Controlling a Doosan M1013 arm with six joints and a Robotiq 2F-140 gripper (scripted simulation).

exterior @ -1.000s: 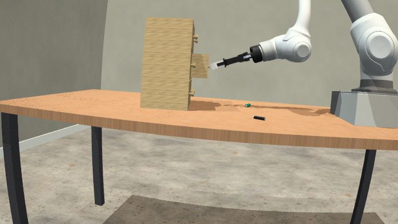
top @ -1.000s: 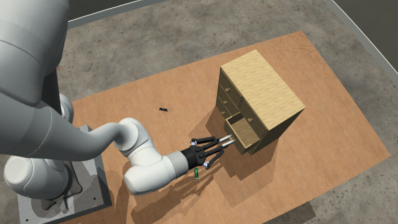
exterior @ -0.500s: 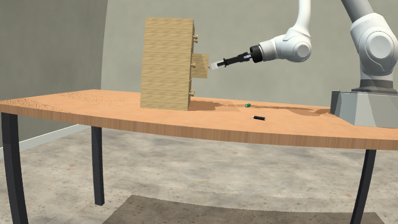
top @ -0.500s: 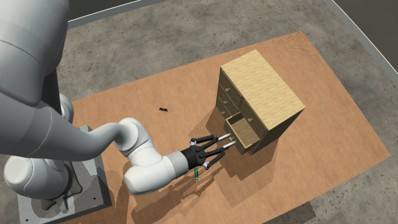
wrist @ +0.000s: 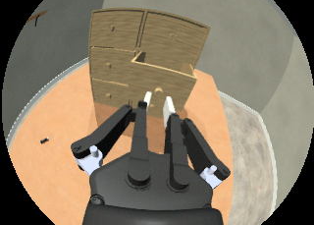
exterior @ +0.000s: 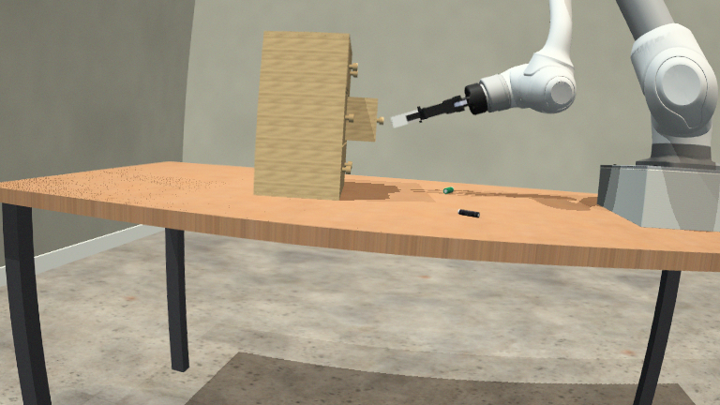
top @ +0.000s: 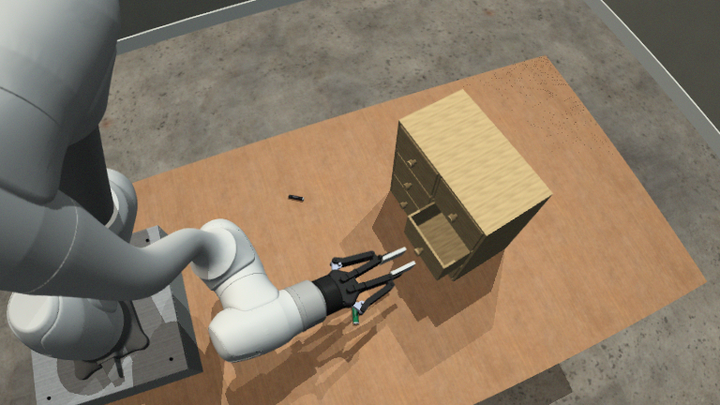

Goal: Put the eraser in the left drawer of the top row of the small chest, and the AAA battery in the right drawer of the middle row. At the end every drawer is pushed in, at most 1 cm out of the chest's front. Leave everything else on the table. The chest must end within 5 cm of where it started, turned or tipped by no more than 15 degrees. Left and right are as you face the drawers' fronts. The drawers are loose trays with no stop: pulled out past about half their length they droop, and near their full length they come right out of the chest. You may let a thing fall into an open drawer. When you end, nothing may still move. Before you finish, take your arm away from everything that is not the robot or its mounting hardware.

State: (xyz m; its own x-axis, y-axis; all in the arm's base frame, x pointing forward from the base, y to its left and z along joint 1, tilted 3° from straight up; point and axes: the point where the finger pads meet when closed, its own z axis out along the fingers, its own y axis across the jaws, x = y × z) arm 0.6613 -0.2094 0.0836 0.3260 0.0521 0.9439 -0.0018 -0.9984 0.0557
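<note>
Right now the black cylinder is 100 mm behind my hand, 340 mm to the left of it and 170 mm below it. Also, from my hand: eraser (230 mm ahead, 120 mm to the left, 60 mm above); green AAA battery (120 mm behind, 20 mm to the right, 170 mm below).
</note>
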